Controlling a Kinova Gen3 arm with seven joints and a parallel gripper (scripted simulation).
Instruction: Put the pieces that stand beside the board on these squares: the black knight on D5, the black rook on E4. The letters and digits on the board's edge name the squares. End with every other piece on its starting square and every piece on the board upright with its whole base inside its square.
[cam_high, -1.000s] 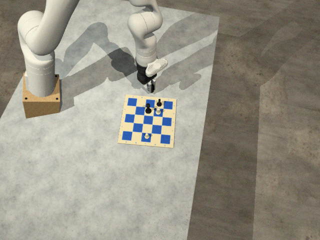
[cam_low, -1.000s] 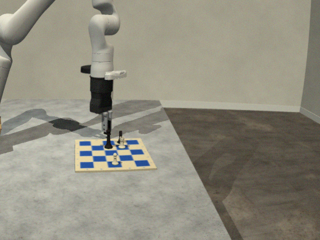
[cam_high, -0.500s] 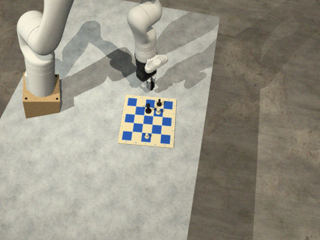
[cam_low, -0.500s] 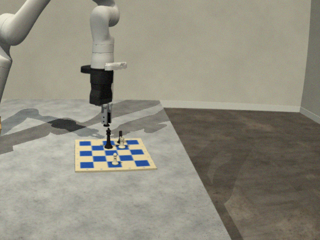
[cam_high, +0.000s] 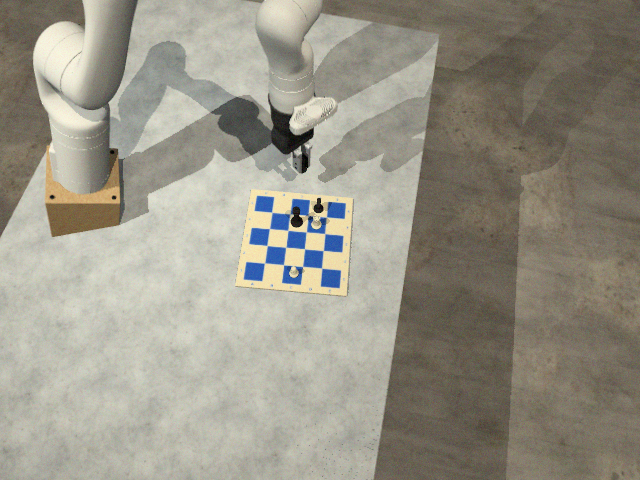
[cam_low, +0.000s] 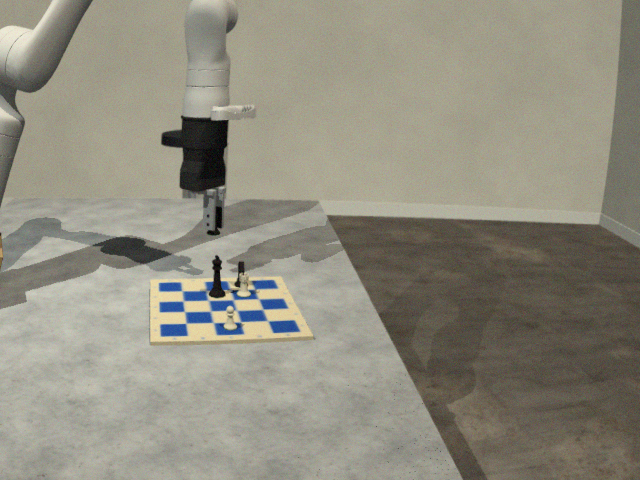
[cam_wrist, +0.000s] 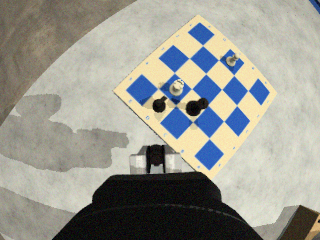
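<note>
Now: the white rook 4 cm ahead of my hand, 9 cm to the right of it and 8 cm below it. Also, from my hand: white pawn: 1 cm ahead, 20 cm to the right, 8 cm below; then cream chessboard: 13 cm to the right, 10 cm below; then black rook: 1 cm below.
</note>
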